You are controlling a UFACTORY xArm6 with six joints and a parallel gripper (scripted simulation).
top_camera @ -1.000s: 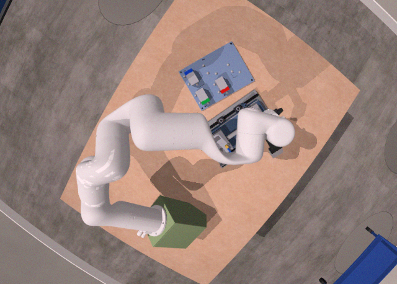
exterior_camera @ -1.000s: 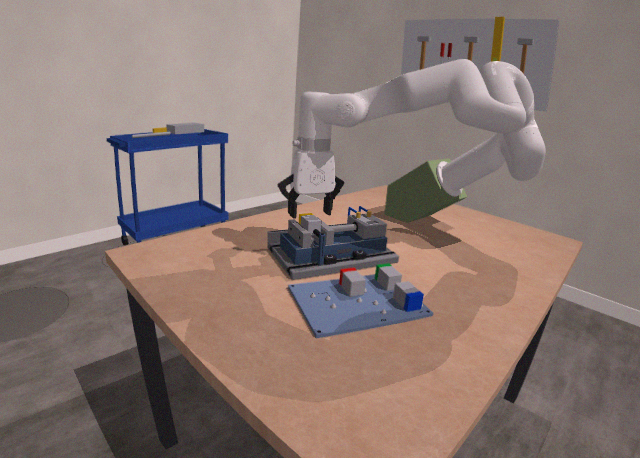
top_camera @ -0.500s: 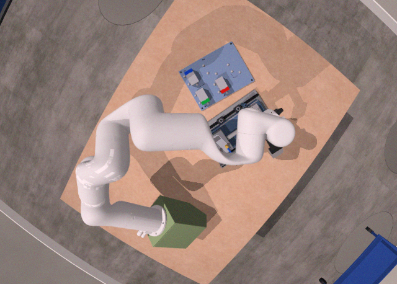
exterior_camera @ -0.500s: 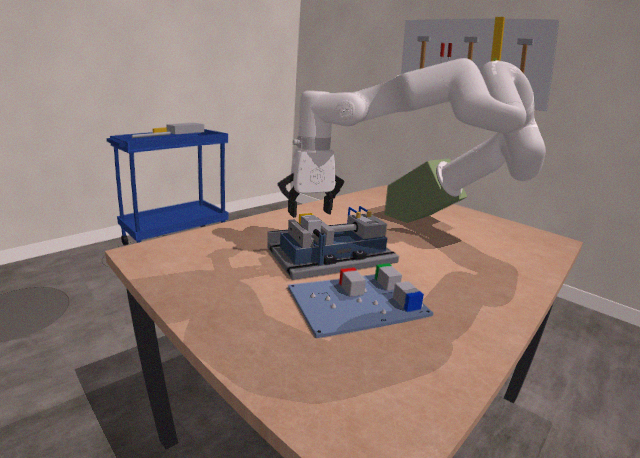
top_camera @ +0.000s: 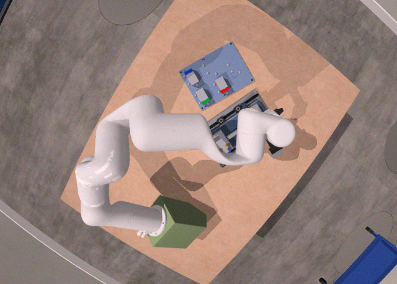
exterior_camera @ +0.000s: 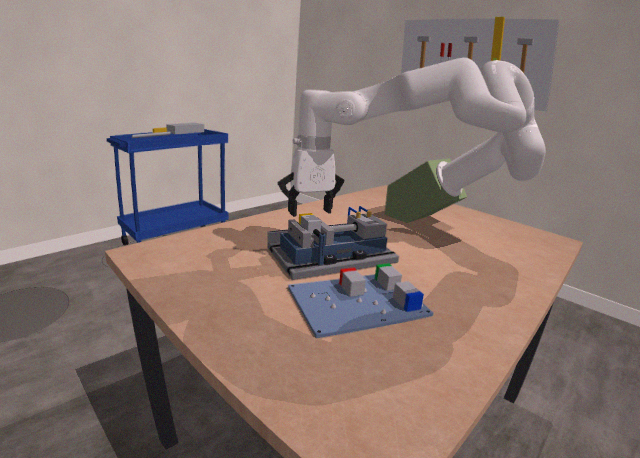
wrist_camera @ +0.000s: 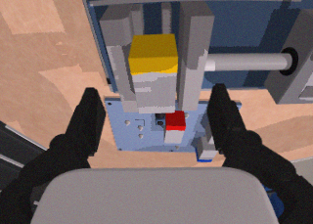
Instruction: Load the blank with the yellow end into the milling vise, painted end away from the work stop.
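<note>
Now: hand 4 cm above the yellow-ended blank. Also, from my hand: hosed block (16 cm behind, 6 cm to the left, 6 cm below); then fixed jaw (3 cm ahead, 1 cm to the right, 6 cm below); then moving jaw (3 cm behind, 1 cm to the left, 6 cm below).
</note>
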